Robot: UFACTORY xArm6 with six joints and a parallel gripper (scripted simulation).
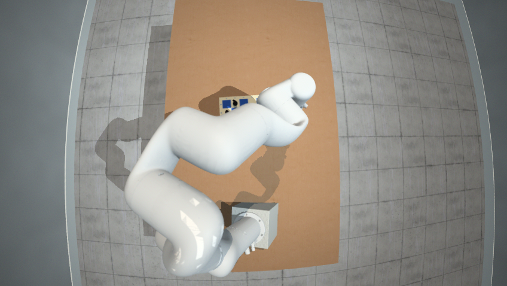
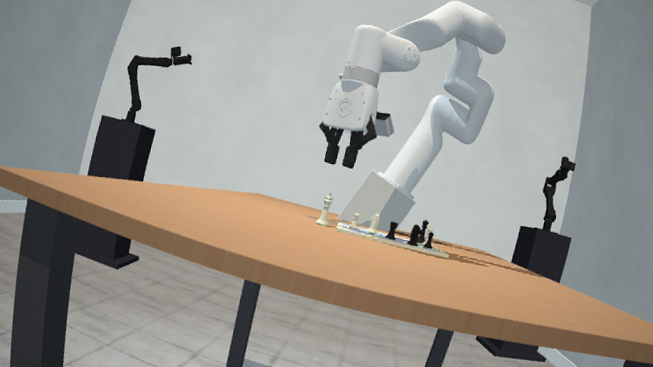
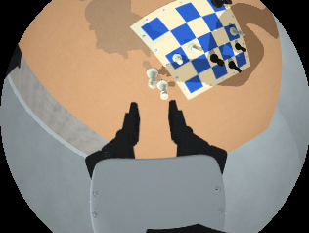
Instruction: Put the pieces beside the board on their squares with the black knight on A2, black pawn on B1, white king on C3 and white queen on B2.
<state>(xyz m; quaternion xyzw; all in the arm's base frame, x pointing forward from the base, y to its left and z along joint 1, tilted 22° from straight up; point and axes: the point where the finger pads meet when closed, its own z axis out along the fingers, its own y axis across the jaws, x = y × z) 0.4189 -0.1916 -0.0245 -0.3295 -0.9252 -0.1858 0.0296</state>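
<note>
Now: the white piece 110 mm below my hand. From my hand the other things lie so: black chess piece 60 mm behind, 220 mm to the left, 110 mm below; pale piece 100 mm to the left, 120 mm below; chessboard 10 mm ahead, 140 mm to the left, 140 mm below.
</note>
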